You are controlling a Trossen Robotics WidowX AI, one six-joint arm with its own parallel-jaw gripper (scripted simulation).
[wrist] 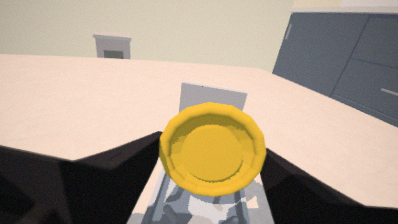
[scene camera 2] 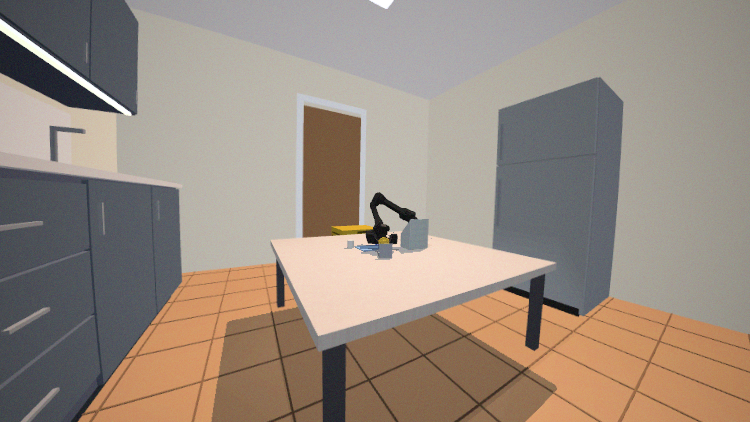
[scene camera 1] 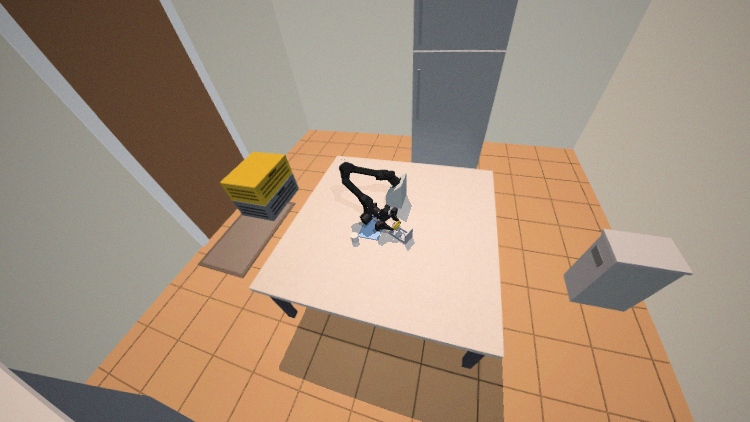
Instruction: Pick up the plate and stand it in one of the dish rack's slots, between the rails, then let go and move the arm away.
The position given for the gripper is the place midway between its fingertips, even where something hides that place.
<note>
The gripper (wrist: 211,145) carries a yellow plate (wrist: 211,149).
</note>
